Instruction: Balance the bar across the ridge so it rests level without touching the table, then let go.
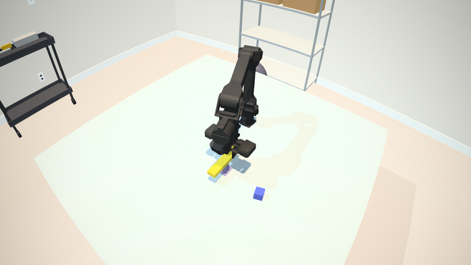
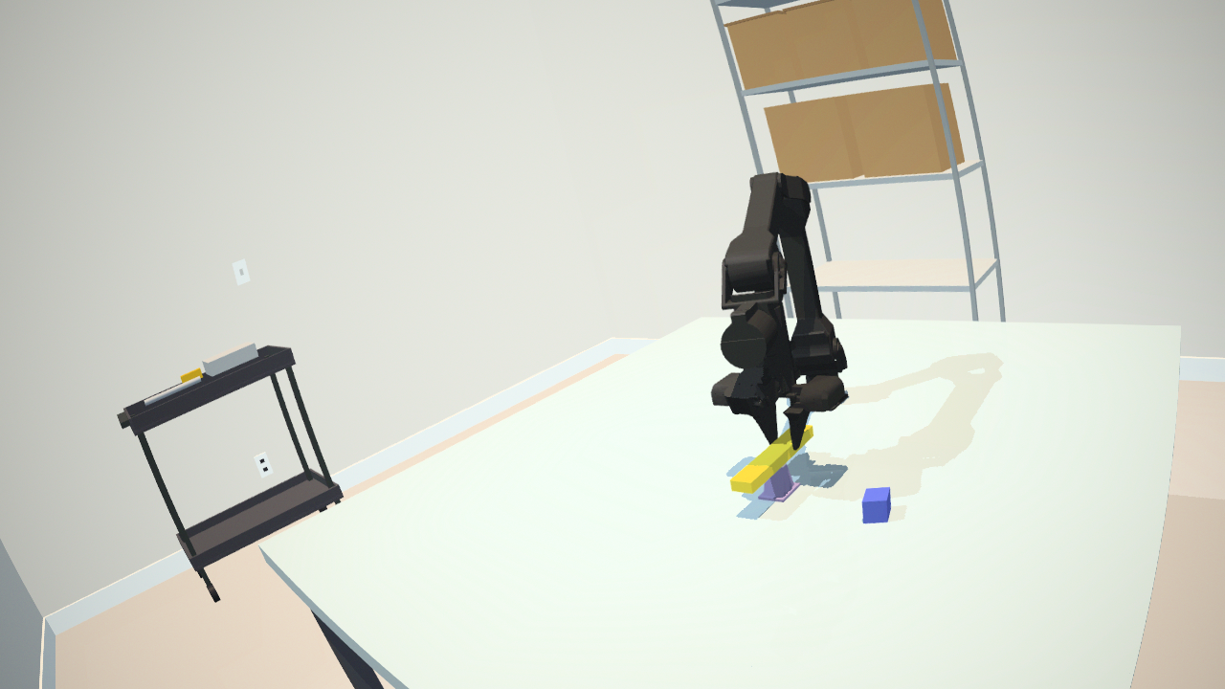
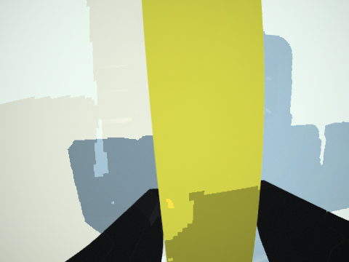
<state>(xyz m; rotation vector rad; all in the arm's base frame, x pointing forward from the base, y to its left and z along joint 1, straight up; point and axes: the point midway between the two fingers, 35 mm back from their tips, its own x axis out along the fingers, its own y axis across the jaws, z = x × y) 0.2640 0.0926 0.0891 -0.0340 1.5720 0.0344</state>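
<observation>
My gripper tip is now 3 cm short of the yellow bar. Round my gripper tip: blue cube (5 cm ahead, 17 cm to the left, 4 cm below).
</observation>
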